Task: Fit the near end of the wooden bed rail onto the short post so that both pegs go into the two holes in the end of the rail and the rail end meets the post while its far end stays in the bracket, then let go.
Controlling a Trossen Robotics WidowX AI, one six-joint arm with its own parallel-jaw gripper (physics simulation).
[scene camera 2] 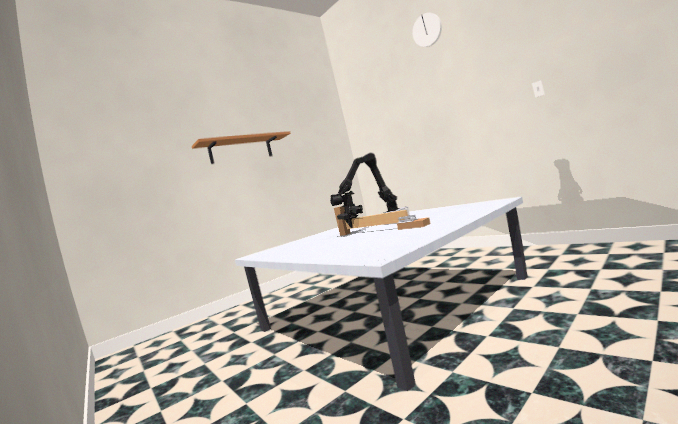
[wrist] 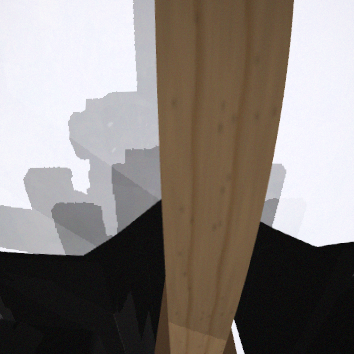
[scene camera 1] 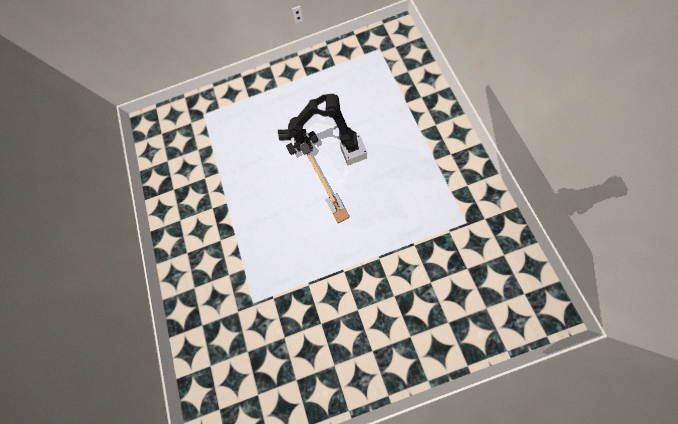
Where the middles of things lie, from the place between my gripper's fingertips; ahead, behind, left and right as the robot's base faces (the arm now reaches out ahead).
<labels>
Now: the wooden bed rail [wrist: 220,79] 18 cm to the left of my hand, 3 cm behind it and 3 cm above it.
</labels>
